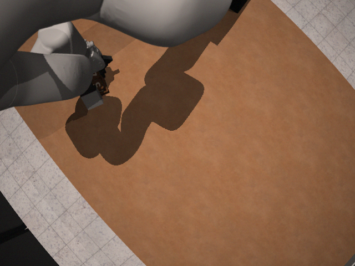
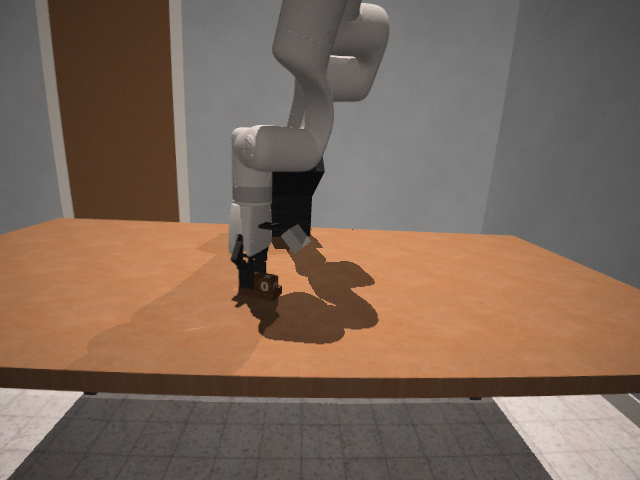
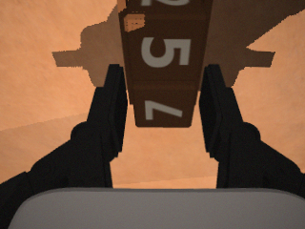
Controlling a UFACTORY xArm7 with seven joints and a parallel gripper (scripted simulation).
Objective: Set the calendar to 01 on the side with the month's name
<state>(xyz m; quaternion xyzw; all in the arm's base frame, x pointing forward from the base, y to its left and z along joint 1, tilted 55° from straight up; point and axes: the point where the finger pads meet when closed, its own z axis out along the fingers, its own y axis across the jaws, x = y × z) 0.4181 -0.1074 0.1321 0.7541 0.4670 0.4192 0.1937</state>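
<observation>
Right now my hand is 1 cm above the cube. The rest, counted from my hand: calendar tray (3 cm below, 2 cm to the left, 1 cm ahead).
</observation>
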